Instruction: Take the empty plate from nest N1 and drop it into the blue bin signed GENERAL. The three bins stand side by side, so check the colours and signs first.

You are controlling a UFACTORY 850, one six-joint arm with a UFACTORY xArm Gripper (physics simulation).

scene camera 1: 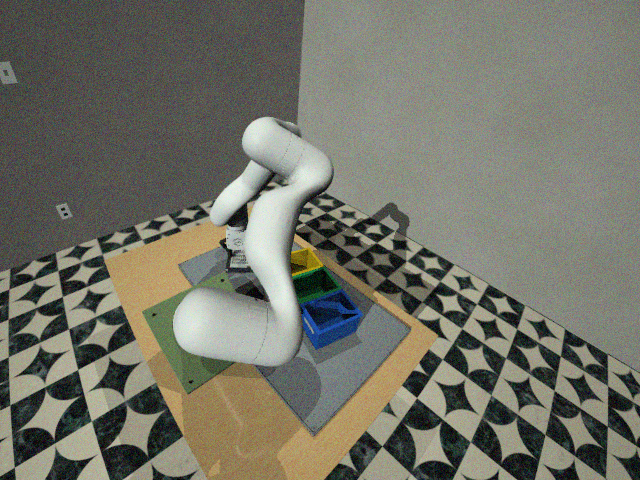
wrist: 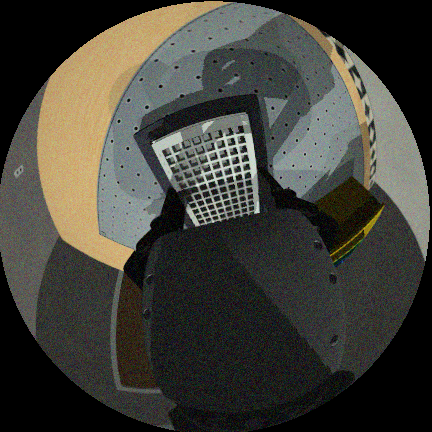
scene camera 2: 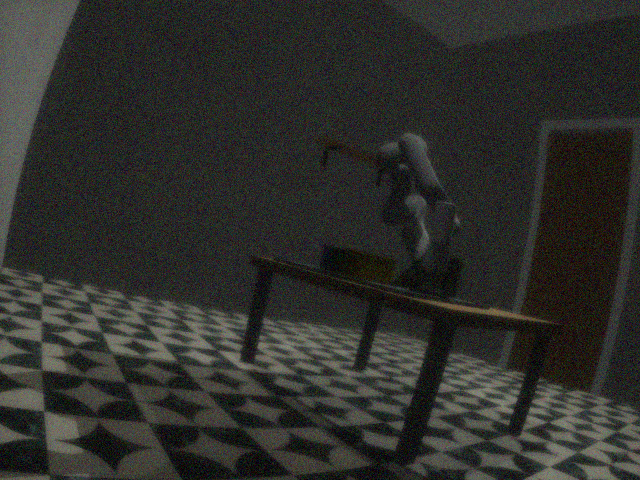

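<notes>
A white gridded plate is there in the pictures. I can see a dark nest in them too, and my gripper as well.
</notes>
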